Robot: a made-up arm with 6 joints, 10 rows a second.
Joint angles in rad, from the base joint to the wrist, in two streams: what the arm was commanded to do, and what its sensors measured. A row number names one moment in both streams.
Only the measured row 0 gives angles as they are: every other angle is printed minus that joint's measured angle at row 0.
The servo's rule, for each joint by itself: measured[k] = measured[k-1] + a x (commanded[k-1-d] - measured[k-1]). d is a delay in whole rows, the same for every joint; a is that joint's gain. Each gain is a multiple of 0.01, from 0.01 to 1. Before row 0 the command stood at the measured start. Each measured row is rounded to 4 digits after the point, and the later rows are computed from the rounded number. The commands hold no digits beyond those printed.
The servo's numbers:
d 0
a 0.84 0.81 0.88 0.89 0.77 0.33
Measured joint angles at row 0:
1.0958, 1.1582, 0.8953, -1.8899, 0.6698, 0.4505
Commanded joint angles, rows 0 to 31:
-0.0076, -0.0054, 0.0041, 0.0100, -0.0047, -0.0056
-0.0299, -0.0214, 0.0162, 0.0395, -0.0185, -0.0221
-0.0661, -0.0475, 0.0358, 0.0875, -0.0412, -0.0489
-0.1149, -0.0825, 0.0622, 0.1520, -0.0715, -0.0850
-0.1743, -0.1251, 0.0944, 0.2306, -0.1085, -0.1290
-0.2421, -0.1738, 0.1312, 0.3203, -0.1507, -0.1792
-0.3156, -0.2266, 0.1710, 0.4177, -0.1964, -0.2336
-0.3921, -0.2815, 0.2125, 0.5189, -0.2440, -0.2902
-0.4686, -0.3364, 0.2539, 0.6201, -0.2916, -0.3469
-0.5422, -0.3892, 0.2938, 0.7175, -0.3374, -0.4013
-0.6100, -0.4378, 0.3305, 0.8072, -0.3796, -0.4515
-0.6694, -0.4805, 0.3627, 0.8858, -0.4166, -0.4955
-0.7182, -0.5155, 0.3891, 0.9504, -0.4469, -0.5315
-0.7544, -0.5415, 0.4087, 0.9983, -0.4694, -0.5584
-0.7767, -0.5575, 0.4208, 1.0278, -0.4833, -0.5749
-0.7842, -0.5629, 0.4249, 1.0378, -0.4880, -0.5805
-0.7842, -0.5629, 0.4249, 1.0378, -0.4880, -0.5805
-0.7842, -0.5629, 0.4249, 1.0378, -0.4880, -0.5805
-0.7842, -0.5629, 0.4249, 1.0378, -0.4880, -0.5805
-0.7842, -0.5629, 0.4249, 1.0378, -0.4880, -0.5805
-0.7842, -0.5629, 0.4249, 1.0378, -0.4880, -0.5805
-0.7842, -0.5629, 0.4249, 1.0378, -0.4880, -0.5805
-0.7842, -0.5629, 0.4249, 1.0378, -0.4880, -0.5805
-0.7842, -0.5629, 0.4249, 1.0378, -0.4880, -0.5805
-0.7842, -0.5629, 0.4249, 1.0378, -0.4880, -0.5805
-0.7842, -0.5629, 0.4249, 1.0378, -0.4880, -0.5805
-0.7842, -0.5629, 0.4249, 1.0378, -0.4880, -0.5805
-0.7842, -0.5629, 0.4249, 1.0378, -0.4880, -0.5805
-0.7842, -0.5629, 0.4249, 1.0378, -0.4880, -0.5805
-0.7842, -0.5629, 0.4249, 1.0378, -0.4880, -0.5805
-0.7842, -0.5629, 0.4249, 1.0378, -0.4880, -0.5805
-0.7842, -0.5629, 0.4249, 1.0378, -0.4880, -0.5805
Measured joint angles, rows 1 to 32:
-0.0064, -0.0044, 0.0036, 0.0089, -0.0036, -0.0018
-0.0261, -0.0182, 0.0147, 0.0361, -0.0151, -0.0085
-0.0597, -0.0419, 0.0333, 0.0818, -0.0352, -0.0218
-0.1061, -0.0748, 0.0587, 0.1443, -0.0632, -0.0427
-0.1634, -0.1155, 0.0901, 0.2211, -0.0981, -0.0712
-0.2295, -0.1627, 0.1263, 0.3094, -0.1386, -0.1068
-0.3018, -0.2145, 0.1656, 0.4058, -0.1831, -0.1486
-0.3777, -0.2688, 0.2069, 0.5065, -0.2300, -0.1953
-0.4541, -0.3236, 0.2483, 0.6076, -0.2774, -0.2453
-0.5281, -0.3767, 0.2883, 0.7054, -0.3236, -0.2968
-0.5969, -0.4262, 0.3254, 0.7960, -0.3667, -0.3479
-0.6578, -0.4702, 0.3582, 0.8759, -0.4051, -0.3966
-0.7085, -0.5069, 0.3854, 0.9422, -0.4373, -0.4411
-0.7471, -0.5349, 0.4059, 0.9921, -0.4620, -0.4798
-0.7720, -0.5532, 0.4190, 1.0239, -0.4784, -0.5112
-0.7822, -0.5611, 0.4242, 1.0363, -0.4858, -0.5341
-0.7839, -0.5626, 0.4248, 1.0376, -0.4875, -0.5494
-0.7842, -0.5628, 0.4249, 1.0378, -0.4879, -0.5597
-0.7842, -0.5629, 0.4249, 1.0378, -0.4880, -0.5666
-0.7842, -0.5629, 0.4249, 1.0378, -0.4880, -0.5712
-0.7842, -0.5629, 0.4249, 1.0378, -0.4880, -0.5743
-0.7842, -0.5629, 0.4249, 1.0378, -0.4880, -0.5763
-0.7842, -0.5629, 0.4249, 1.0378, -0.4880, -0.5777
-0.7842, -0.5629, 0.4249, 1.0378, -0.4880, -0.5786
-0.7842, -0.5629, 0.4249, 1.0378, -0.4880, -0.5792
-0.7842, -0.5629, 0.4249, 1.0378, -0.4880, -0.5796
-0.7842, -0.5629, 0.4249, 1.0378, -0.4880, -0.5799
-0.7842, -0.5629, 0.4249, 1.0378, -0.4880, -0.5801
-0.7842, -0.5629, 0.4249, 1.0378, -0.4880, -0.5802
-0.7842, -0.5629, 0.4249, 1.0378, -0.4880, -0.5803
-0.7842, -0.5629, 0.4249, 1.0378, -0.4880, -0.5804
-0.7842, -0.5629, 0.4249, 1.0378, -0.4880, -0.5804

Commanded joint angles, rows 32 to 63:
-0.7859, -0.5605, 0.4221, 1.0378, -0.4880, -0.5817
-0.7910, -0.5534, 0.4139, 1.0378, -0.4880, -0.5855
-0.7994, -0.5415, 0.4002, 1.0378, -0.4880, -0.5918
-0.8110, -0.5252, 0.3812, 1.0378, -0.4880, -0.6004
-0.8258, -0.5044, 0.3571, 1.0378, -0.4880, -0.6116
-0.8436, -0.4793, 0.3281, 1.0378, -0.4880, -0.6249
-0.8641, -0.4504, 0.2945, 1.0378, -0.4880, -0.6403
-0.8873, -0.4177, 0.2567, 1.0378, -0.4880, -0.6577
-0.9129, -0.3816, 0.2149, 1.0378, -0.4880, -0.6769
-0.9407, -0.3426, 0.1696, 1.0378, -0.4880, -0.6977
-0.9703, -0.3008, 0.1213, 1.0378, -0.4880, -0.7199
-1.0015, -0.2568, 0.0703, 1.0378, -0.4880, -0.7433
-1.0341, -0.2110, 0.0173, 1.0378, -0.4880, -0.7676
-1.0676, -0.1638, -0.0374, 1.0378, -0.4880, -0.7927
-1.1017, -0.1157, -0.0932, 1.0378, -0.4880, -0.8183
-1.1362, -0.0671, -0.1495, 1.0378, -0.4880, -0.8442
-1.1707, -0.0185, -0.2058, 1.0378, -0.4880, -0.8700
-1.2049, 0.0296, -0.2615, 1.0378, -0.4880, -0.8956
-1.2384, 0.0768, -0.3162, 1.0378, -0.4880, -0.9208
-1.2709, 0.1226, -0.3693, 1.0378, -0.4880, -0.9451
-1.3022, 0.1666, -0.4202, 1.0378, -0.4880, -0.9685
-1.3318, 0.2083, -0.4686, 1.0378, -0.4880, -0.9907
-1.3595, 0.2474, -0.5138, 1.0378, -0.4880, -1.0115
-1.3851, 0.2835, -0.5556, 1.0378, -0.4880, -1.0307
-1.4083, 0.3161, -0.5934, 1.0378, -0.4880, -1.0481
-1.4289, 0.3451, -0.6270, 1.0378, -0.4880, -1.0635
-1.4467, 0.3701, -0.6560, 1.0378, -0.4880, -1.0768
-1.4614, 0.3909, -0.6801, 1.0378, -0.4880, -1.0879
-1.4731, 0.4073, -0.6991, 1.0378, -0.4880, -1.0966
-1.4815, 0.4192, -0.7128, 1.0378, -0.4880, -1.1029
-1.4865, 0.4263, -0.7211, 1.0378, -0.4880, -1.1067
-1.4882, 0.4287, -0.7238, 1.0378, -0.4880, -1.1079
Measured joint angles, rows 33 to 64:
-0.7856, -0.5610, 0.4224, 1.0378, -0.4880, -0.5808
-0.7901, -0.5548, 0.4149, 1.0378, -0.4880, -0.5824
-0.7979, -0.5440, 0.4020, 1.0378, -0.4880, -0.5855
-0.8089, -0.5288, 0.3837, 1.0378, -0.4880, -0.5904
-0.8231, -0.5090, 0.3603, 1.0378, -0.4880, -0.5974
-0.8403, -0.4849, 0.3320, 1.0378, -0.4880, -0.6065
-0.8603, -0.4570, 0.2990, 1.0378, -0.4880, -0.6177
-0.8830, -0.4252, 0.2618, 1.0378, -0.4880, -0.6309
-0.9081, -0.3899, 0.2205, 1.0378, -0.4880, -0.6461
-0.9355, -0.3516, 0.1757, 1.0378, -0.4880, -0.6631
-0.9647, -0.3105, 0.1278, 1.0378, -0.4880, -0.6818
-0.9956, -0.2670, 0.0772, 1.0378, -0.4880, -0.7021
-1.0279, -0.2216, 0.0245, 1.0378, -0.4880, -0.7237
-1.0612, -0.1748, -0.0300, 1.0378, -0.4880, -0.7465
-1.0952, -0.1269, -0.0856, 1.0378, -0.4880, -0.7702
-1.1296, -0.0785, -0.1418, 1.0378, -0.4880, -0.7946
-1.1641, -0.0299, -0.1981, 1.0378, -0.4880, -0.8195
-1.1984, 0.0183, -0.2539, 1.0378, -0.4880, -0.8446
-1.2320, 0.0657, -0.3087, 1.0378, -0.4880, -0.8697
-1.2647, 0.1118, -0.3620, 1.0378, -0.4880, -0.8946
-1.2962, 0.1562, -0.4132, 1.0378, -0.4880, -0.9190
-1.3261, 0.1984, -0.4620, 1.0378, -0.4880, -0.9427
-1.3542, 0.2381, -0.5076, 1.0378, -0.4880, -0.9654
-1.3802, 0.2749, -0.5498, 1.0378, -0.4880, -0.9869
-1.4038, 0.3083, -0.5882, 1.0378, -0.4880, -1.0071
-1.4249, 0.3381, -0.6223, 1.0378, -0.4880, -1.0257
-1.4432, 0.3640, -0.6520, 1.0378, -0.4880, -1.0426
-1.4585, 0.3858, -0.6767, 1.0378, -0.4880, -1.0575
-1.4708, 0.4032, -0.6964, 1.0378, -0.4880, -1.0704
-1.4798, 0.4162, -0.7108, 1.0378, -0.4880, -1.0811
-1.4854, 0.4244, -0.7199, 1.0378, -0.4880, -1.0895
-1.4878, 0.4279, -0.7233, 1.0378, -0.4880, -1.0956

